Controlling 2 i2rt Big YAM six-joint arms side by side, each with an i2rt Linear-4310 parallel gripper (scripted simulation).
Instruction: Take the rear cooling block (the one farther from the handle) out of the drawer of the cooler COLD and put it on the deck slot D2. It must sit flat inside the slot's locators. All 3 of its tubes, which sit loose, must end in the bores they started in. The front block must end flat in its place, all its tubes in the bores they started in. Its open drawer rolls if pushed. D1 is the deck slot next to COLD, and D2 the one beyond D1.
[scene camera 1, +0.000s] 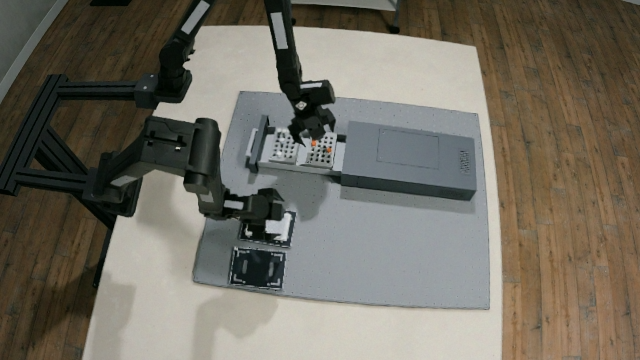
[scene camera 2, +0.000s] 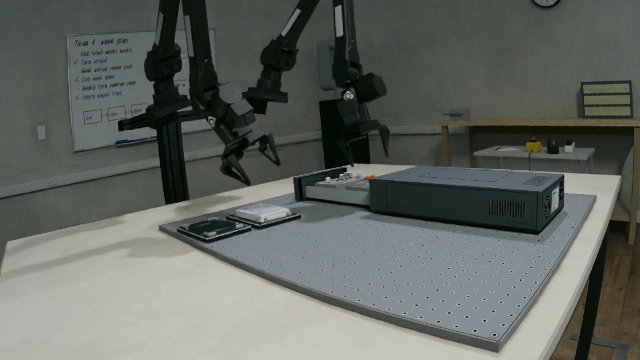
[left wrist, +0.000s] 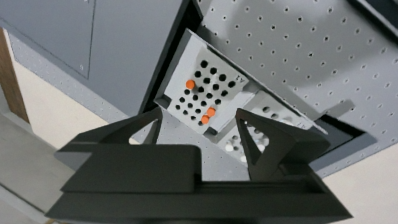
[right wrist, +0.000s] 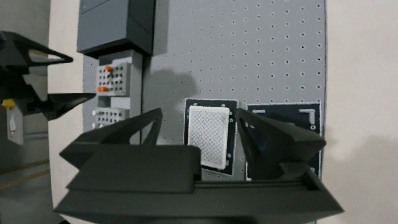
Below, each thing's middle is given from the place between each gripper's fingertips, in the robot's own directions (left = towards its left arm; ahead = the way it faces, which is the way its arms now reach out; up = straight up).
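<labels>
My left hand (scene camera 2: 370, 162) is 70 mm past the drawer (left wrist: 346, 138), 10 mm to the left of it and 70 mm above it. Deck slot D1 (right wrist: 232, 105) is 90 mm behind my left hand, 280 mm to the right of it and 110 mm below it, while deck slot D2 (scene camera 1: 257, 274) is 90 mm behind my left hand, 420 mm to the right of it and 110 mm below it. The white plate (right wrist: 208, 126) is 90 mm behind my left hand, 280 mm to the right of it and 90 mm below it.
As for my right hand (scene camera 2: 265, 174), it is 5 cm past the white plate, 1 cm to the right of it and 10 cm above it. The drawer is 3 cm behind my right hand, 29 cm to the left of it and 8 cm below it. Deck slot D1 is 5 cm behind my right hand, 1 cm to the left of it and 12 cm below it, and deck slot D2 is 5 cm behind my right hand, 13 cm to the right of it and 12 cm below it.
</labels>
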